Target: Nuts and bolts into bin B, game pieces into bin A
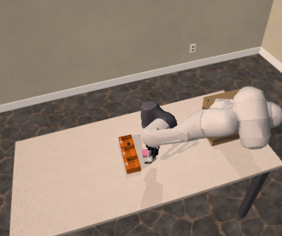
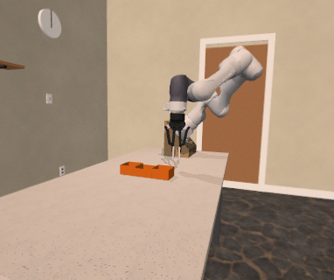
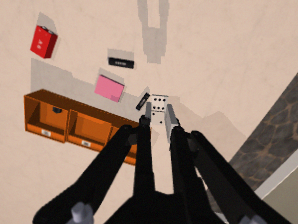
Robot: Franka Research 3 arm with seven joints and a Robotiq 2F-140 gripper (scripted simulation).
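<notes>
The orange bin lies 12 cm ahead of my hand, 11 cm to the right of it and 8 cm below it. Round my hand: pink square (2 cm ahead, 10 cm to the right, 10 cm below); white card (3 cm below); black bar (4 cm behind, 9 cm to the right, 9 cm below).
</notes>
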